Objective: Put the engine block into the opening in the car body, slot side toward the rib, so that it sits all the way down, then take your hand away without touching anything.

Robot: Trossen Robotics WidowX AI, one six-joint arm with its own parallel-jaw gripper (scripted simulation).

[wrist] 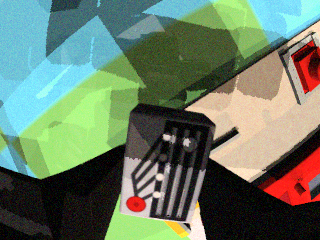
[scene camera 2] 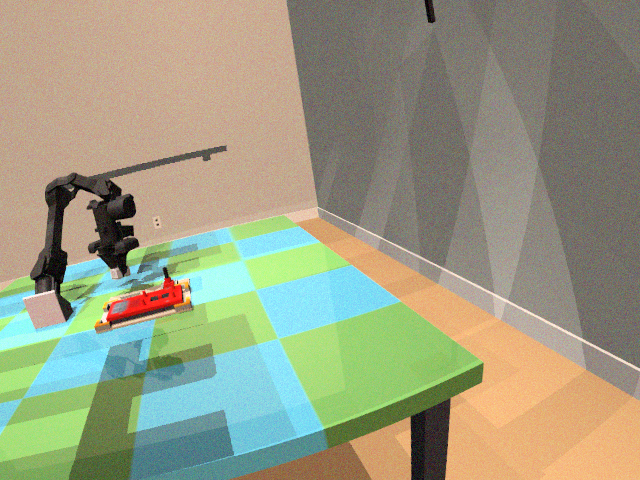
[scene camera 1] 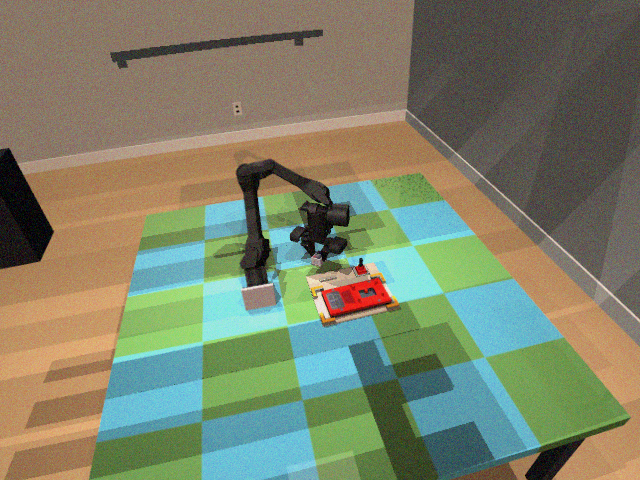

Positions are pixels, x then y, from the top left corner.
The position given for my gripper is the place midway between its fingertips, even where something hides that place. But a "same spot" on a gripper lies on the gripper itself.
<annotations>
my gripper: wrist; scene camera 2; scene camera 1 319, 259
same spot on my gripper: (wrist: 87, 194) = (scene camera 2: 114, 252)
</annotations>
